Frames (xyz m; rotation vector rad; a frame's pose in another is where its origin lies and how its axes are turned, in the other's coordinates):
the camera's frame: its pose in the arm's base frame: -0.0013 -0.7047 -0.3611 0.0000 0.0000 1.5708
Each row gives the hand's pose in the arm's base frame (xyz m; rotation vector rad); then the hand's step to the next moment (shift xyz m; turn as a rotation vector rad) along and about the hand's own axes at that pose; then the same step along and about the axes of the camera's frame.
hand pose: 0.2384 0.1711 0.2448 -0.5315 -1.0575 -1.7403
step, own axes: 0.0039 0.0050 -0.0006 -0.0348 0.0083 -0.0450
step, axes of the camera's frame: -0.0032 -0.0030 0.0046 -0.0209 -0.0271 -0.0461
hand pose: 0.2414 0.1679 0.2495 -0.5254 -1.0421 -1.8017
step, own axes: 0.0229 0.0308 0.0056 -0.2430 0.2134 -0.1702
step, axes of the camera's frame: -0.0128 -0.0165 0.0327 -0.0541 -0.3145 -0.1781
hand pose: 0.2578 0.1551 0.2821 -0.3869 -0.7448 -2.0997
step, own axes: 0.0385 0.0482 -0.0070 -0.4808 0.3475 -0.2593
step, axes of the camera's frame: -0.0506 -0.0162 0.0321 -0.0238 -0.5624 -0.3198
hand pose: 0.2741 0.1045 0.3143 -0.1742 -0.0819 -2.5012
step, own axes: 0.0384 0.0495 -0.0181 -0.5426 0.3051 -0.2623
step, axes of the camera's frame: -0.0641 0.0031 -0.0115 0.0462 -0.5862 -0.3324
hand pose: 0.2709 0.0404 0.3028 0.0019 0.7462 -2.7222
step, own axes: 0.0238 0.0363 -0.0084 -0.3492 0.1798 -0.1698
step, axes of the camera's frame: -0.0325 0.0123 -0.0273 0.0437 -0.3722 -0.2066
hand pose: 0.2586 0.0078 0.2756 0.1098 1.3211 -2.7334
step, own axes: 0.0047 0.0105 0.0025 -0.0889 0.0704 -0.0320
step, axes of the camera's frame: -0.0087 0.0034 -0.0071 -0.0129 -0.0976 -0.0648
